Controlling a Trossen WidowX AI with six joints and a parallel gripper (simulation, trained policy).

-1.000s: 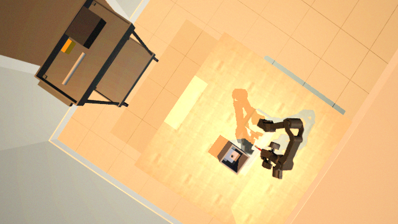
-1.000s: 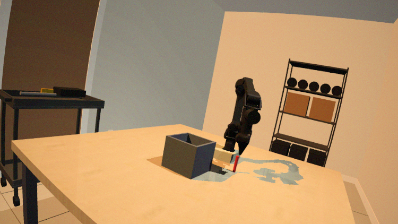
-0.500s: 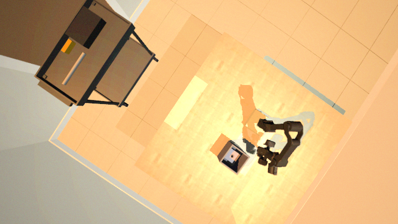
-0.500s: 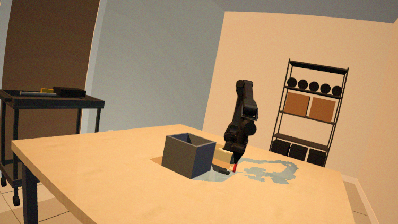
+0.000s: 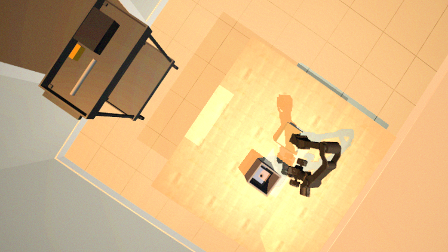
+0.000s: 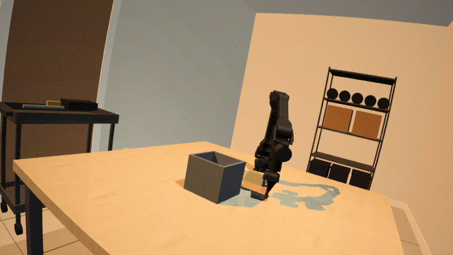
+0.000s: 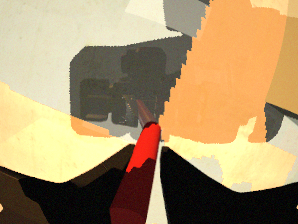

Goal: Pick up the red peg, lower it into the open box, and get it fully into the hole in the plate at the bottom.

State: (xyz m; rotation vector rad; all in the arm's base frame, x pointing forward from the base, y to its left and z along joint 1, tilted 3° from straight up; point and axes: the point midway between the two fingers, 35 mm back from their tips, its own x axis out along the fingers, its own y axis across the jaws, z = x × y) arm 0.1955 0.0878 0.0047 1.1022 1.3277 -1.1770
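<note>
Right now my gripper tip is 20 cm to the left of the grey plate, 13 cm short of it and 2 cm below it. Round my gripper tip: red peg: 1 cm above.
</note>
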